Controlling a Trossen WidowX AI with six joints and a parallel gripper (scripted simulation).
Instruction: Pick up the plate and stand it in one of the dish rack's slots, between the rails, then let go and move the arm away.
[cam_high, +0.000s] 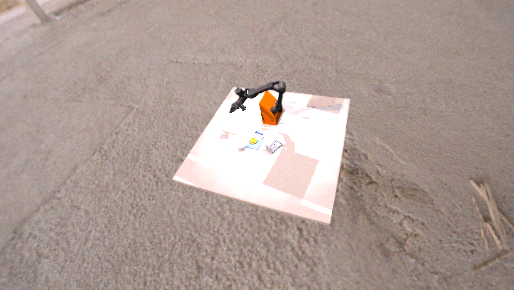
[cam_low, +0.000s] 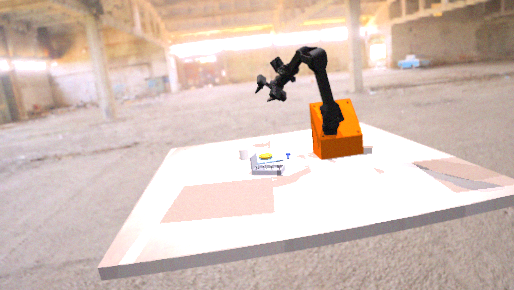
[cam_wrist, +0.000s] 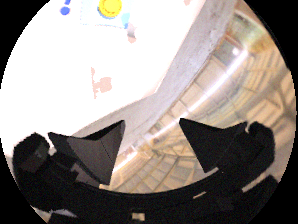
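Now: the yellow plate 270 mm below my gripper tip, 170 mm to the left of it and 20 mm ahead of it. Round my gripper tip: cup (270 mm below, 130 mm ahead, 110 mm to the left); then blue spoon (290 mm below, 170 mm to the left, 90 mm behind); then light blue mat (290 mm below, 180 mm to the left, 20 mm ahead).
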